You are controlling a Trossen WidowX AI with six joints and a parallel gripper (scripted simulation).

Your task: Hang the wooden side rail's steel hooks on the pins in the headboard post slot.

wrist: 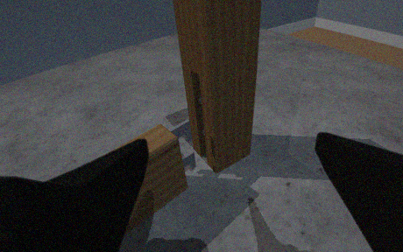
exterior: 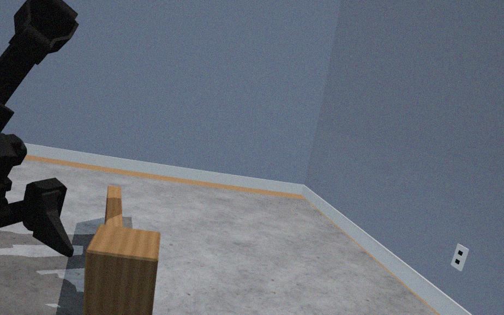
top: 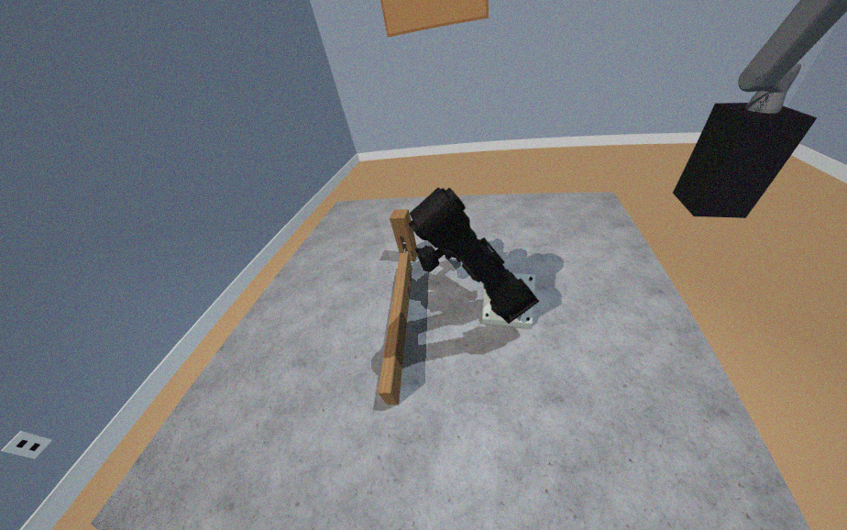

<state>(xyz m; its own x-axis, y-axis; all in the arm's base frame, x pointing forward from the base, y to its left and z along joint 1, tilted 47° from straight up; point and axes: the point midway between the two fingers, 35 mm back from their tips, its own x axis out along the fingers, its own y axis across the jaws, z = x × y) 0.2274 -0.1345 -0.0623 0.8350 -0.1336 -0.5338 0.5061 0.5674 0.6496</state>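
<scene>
Right now the wooden headboard post is 9 cm ahead of my gripper tip, 5 cm to the right of it and 2 cm below it.
</scene>
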